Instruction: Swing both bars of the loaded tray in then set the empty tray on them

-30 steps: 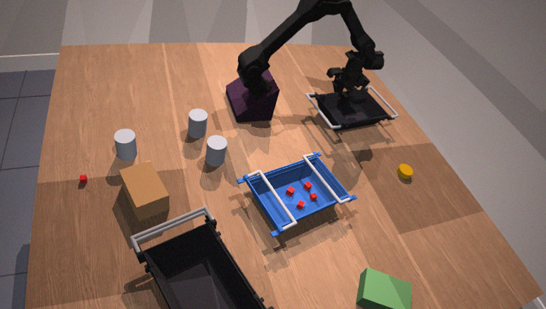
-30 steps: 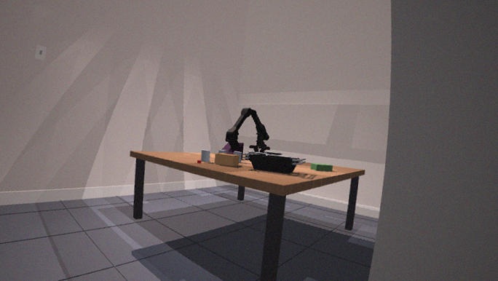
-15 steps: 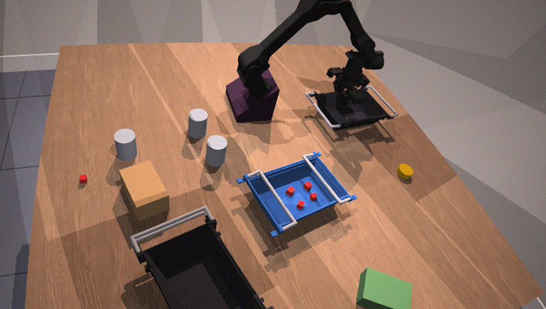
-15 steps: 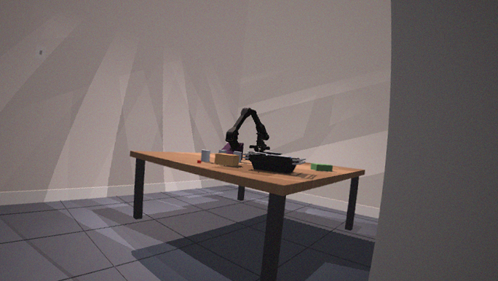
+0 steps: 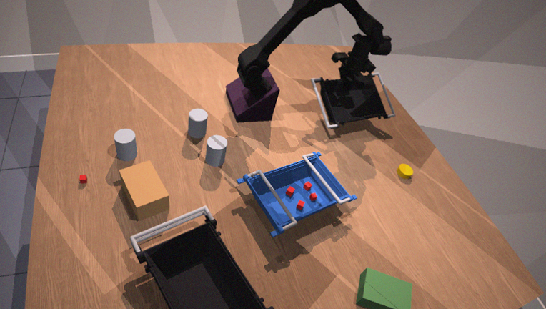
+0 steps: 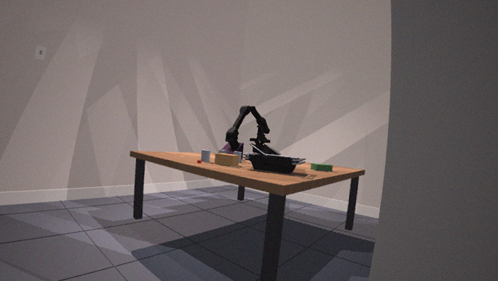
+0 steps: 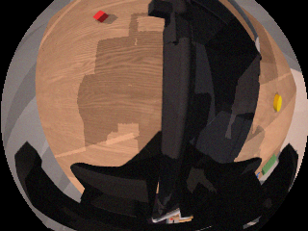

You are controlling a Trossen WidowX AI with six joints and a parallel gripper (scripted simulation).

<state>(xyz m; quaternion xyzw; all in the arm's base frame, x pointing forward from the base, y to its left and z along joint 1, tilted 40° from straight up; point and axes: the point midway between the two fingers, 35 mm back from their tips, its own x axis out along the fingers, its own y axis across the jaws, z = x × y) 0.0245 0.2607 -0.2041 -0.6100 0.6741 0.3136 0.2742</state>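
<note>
The black tray lies 7 cm ahead of my gripper tip. The rest, counted from my gripper tip: yellow disc (36 cm ahead, 7 cm below, 5 cm to the left); then tan box (74 cm to the right, 23 cm ahead, 5 cm below); then green block (67 cm ahead, 29 cm to the right, 6 cm below).
</note>
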